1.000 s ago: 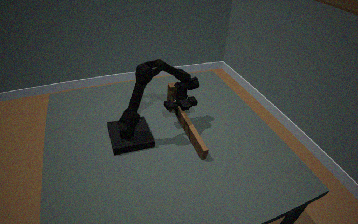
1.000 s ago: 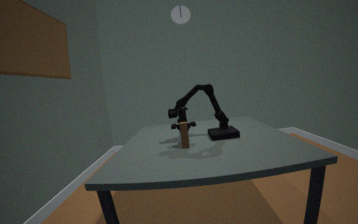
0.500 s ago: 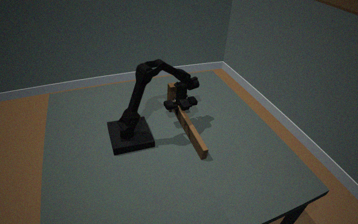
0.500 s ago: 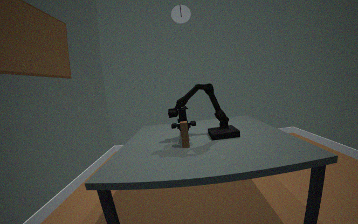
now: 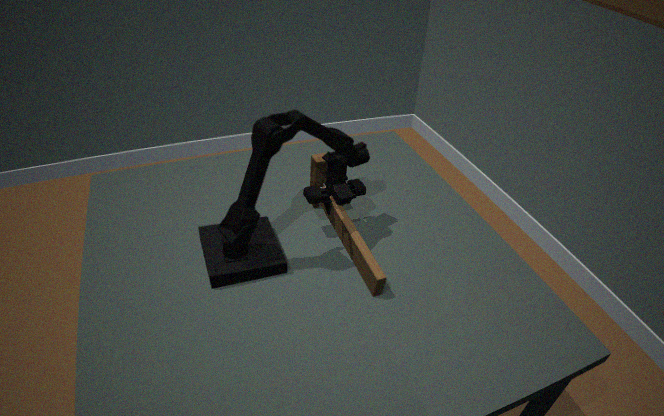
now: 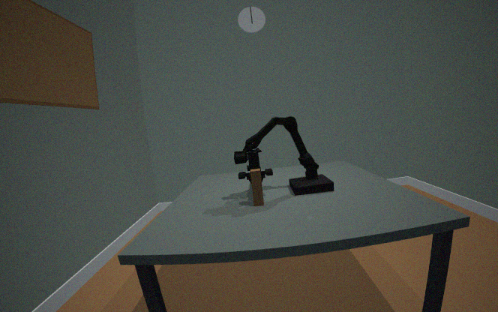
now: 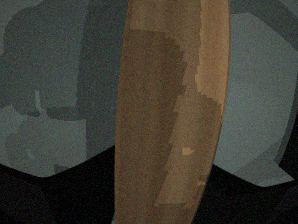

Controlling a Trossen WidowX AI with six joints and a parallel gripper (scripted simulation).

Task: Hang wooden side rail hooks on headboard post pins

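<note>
Now: the headboard post 10 mm behind my gripper tip, 120 mm to the left of it and 40 mm above it.
</note>
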